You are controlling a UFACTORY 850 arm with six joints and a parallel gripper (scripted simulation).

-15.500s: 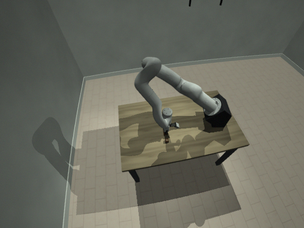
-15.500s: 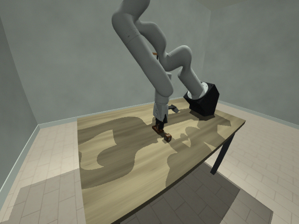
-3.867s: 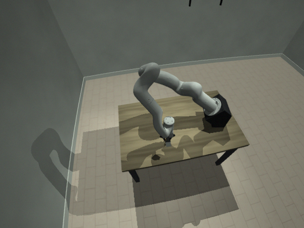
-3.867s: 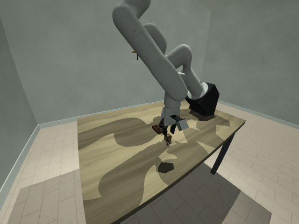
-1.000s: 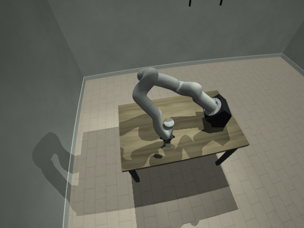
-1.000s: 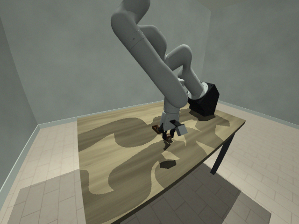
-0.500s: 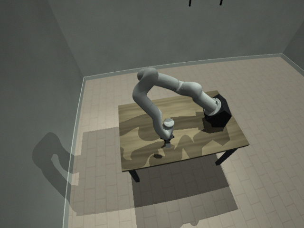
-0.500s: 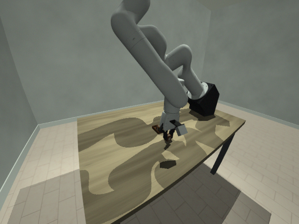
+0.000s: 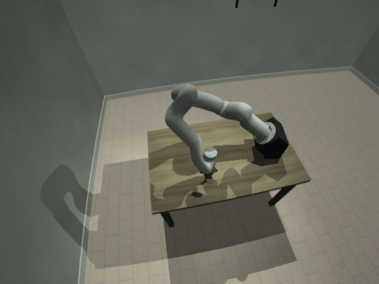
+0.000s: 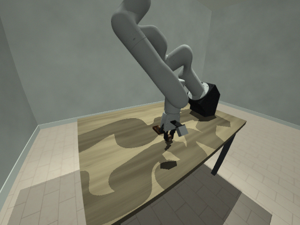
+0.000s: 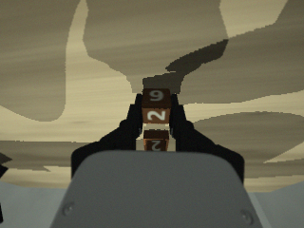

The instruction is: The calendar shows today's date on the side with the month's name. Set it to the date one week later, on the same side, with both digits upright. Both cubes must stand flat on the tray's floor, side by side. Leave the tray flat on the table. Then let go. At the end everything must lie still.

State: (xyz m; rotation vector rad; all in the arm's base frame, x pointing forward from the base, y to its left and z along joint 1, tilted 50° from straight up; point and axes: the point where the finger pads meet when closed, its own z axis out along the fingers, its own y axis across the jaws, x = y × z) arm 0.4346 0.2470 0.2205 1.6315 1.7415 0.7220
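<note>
Right now the brown digit cube is 9 cm to the right of my hand. Round my hand: brown tray: 11 cm to the right, 2 cm below.
</note>
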